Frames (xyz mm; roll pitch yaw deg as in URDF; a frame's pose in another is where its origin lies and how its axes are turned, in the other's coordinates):
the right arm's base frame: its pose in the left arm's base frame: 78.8 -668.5 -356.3 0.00 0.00 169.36
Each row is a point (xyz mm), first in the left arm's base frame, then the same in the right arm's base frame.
Working: the left arm's base frame: its pose in the right arm's base frame: 200.9 -642.5 356.3 0.00 0.00 -169.36

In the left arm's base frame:
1: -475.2 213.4 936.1
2: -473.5 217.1 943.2
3: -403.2 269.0 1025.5
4: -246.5 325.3 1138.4
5: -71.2 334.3 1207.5
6: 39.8 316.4 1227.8
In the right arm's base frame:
1: 707.3 -764.4 1292.4
2: 706.3 -768.4 1299.5
3: 646.8 -832.4 1381.8
4: 503.2 -916.7 1494.7
5: 332.6 -957.9 1563.8
6: 220.2 -960.8 1584.1

